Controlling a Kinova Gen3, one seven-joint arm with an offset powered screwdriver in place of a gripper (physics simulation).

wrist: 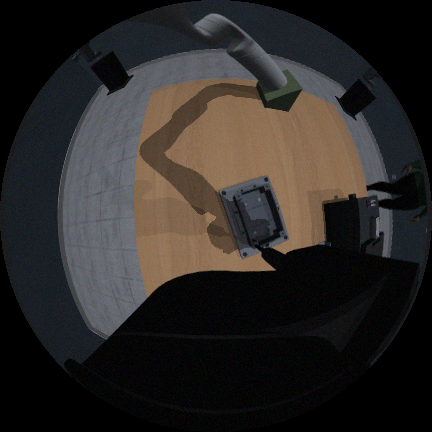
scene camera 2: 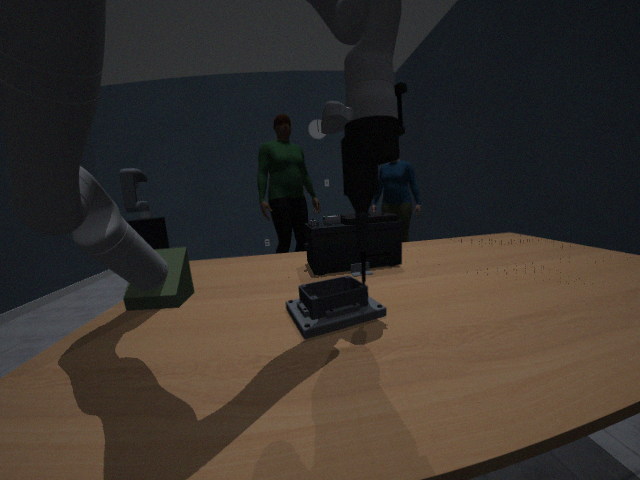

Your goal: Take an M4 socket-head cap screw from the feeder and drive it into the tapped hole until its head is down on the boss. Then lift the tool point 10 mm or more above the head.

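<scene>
The powered screwdriver (scene camera 2: 363, 276) (wrist: 258, 247) points straight down, with its thin dark bit at a corner of the open dark housing (scene camera 2: 338, 301) (wrist: 240, 216). In scene camera 2 the bit's lower end goes behind the housing's far right corner; in the wrist view it meets the rim near the lower corner. The boss, the tapped hole and any screw at the tip are too small and dark to make out. The housing sits on a grey base plate (scene camera 2: 338, 321) (wrist: 228, 204) with corner holes. The black box-shaped unit (scene camera 2: 333, 248) (wrist: 341, 225), seemingly the feeder, stands behind, apart from the plate.
A small light bracket (scene camera 2: 361, 269) is at the black unit's front. A green block (scene camera 2: 179, 281) (wrist: 285, 97) carries the arm's base at the table's edge. The wooden table (scene camera 2: 491, 330) (wrist: 200, 140) bears the arm's shadow. Two people stand beyond the table.
</scene>
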